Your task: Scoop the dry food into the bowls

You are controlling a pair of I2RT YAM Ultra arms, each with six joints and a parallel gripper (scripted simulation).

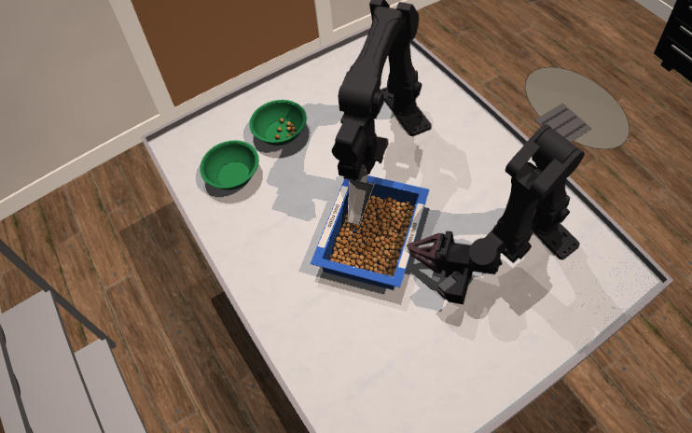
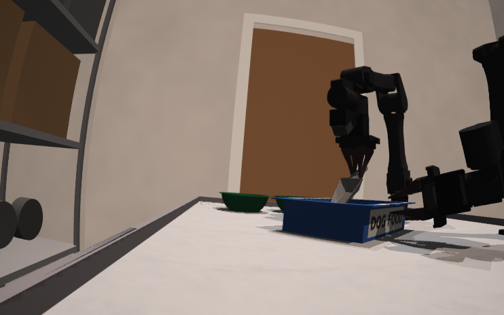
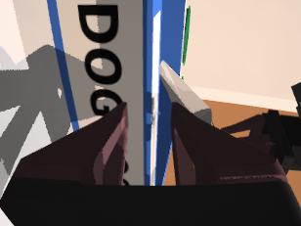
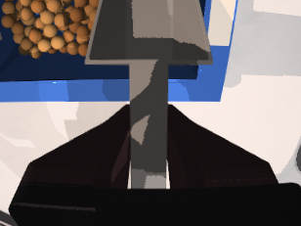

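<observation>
Right now the grey scoop is 3 cm ahead of my right hand, 2 cm to the left of it and 3 cm below it.
</observation>
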